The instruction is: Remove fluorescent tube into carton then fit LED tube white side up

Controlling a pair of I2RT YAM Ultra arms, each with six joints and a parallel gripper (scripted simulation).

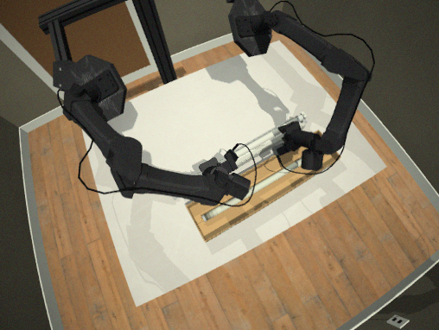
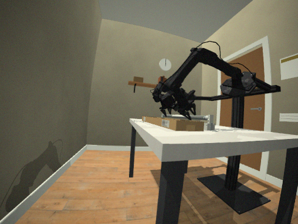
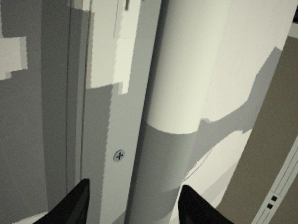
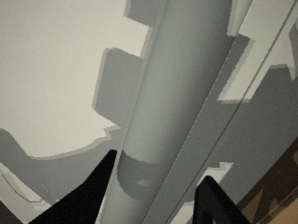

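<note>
Right now the LED tube is 17 cm to the left of my right hand, 2 cm behind it and 1 cm below it. Also, from my right hand: brown carton (19 cm to the left, 13 cm ahead, 5 cm below); then old fluorescent tube (19 cm to the left, 13 cm ahead, 6 cm below).
The LED tube is 17 cm to the right of my left hand and 1 cm behind it. The rest, counted from my left hand: brown carton: 15 cm to the right, 14 cm ahead, 5 cm below; old fluorescent tube: 15 cm to the right, 14 cm ahead, 5 cm below.
</note>
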